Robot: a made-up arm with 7 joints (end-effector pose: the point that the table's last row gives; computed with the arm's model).
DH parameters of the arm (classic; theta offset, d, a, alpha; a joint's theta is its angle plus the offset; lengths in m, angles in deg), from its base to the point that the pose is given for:
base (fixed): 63.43 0 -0.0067 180
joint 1: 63.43 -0.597 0.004 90
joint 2: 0 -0.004 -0.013 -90
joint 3: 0 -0.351 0.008 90
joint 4: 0 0.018 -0.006 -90
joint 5: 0 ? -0.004 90
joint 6: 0 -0.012 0.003 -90
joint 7: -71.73 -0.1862 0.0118 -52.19
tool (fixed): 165.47 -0.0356 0 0
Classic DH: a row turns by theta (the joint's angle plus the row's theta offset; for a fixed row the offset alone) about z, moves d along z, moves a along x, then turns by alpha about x.
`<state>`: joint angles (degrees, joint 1 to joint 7).
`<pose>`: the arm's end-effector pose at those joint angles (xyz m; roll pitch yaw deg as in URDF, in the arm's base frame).
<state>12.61 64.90 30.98 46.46 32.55 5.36 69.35</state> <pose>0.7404 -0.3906 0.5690 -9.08 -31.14 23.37</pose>
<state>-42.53 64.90 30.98 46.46 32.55 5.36 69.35</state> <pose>0.7375 0.3842 0.5690 -9.08 -31.14 78.51</pose>
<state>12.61 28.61 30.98 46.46 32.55 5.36 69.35</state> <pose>0.6041 -0.3601 1.0512 -47.26 -55.77 50.76</pose>
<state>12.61 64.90 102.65 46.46 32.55 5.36 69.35</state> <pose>0.5030 -0.5603 0.9846 -67.36 1.34 6.29</pose>
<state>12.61 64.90 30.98 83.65 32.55 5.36 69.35</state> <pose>0.4800 -0.4036 0.3235 11.96 -4.99 -1.22</pose>
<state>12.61 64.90 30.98 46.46 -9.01 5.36 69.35</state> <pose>0.7529 -0.3709 0.5647 35.60 -56.60 -20.91</pose>
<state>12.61 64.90 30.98 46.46 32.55 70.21 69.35</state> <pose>0.5213 -0.4153 0.5323 -6.88 2.01 -33.72</pose>
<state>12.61 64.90 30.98 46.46 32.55 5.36 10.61</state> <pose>0.7603 -0.3757 0.5857 64.85 -59.53 -54.38</pose>
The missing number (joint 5, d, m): -0.355
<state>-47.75 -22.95 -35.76 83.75 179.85 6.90 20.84</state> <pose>-0.0810 0.3977 1.1642 -84.97 29.61 141.80</pose>
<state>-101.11 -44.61 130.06 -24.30 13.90 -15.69 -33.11</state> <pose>-0.1244 -0.4588 1.3192 -117.28 15.87 -120.01</pose>
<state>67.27 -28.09 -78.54 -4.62 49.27 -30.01 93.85</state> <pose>-0.2742 0.4457 1.3279 -130.09 46.79 132.67</pose>
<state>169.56 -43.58 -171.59 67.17 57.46 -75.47 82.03</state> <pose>0.6651 0.2629 0.7646 -53.61 -28.45 154.98</pose>
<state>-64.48 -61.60 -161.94 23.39 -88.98 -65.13 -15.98</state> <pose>-0.5064 -0.5427 0.8503 -118.87 60.27 -178.25</pose>
